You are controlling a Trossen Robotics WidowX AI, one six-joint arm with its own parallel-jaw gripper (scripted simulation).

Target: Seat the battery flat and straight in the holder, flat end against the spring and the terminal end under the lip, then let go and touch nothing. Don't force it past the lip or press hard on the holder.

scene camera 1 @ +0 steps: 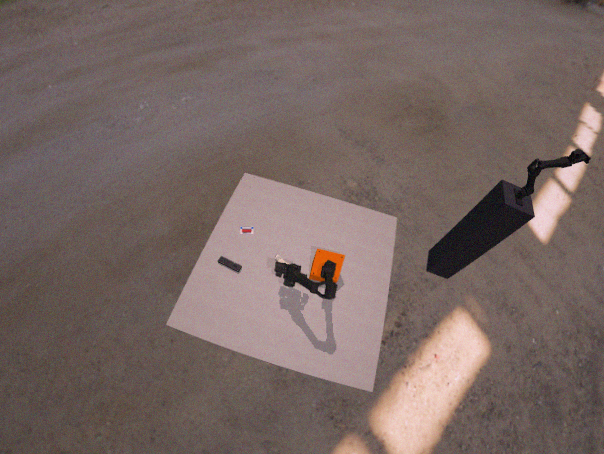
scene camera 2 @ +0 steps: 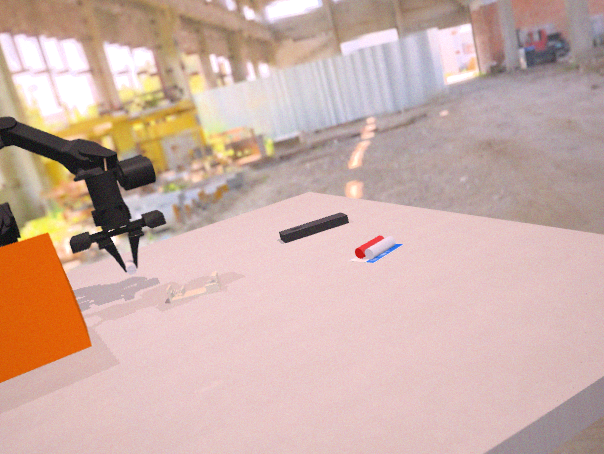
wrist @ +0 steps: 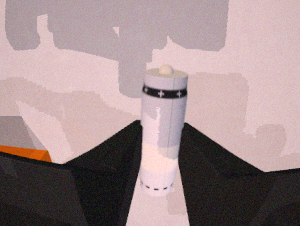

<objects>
my gripper: holds a battery (wrist: 164,95)
</objects>
